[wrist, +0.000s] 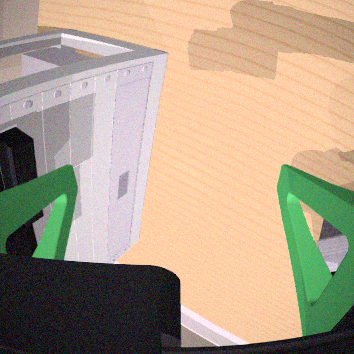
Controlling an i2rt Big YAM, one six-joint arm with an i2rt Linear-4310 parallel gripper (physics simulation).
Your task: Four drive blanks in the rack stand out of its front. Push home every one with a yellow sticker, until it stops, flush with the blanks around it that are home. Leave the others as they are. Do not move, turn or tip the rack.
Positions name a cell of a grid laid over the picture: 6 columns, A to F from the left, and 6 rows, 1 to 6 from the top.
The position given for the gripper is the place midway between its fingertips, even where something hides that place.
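You'd see the gripper (C3) here, and there's a rack (B2) too.
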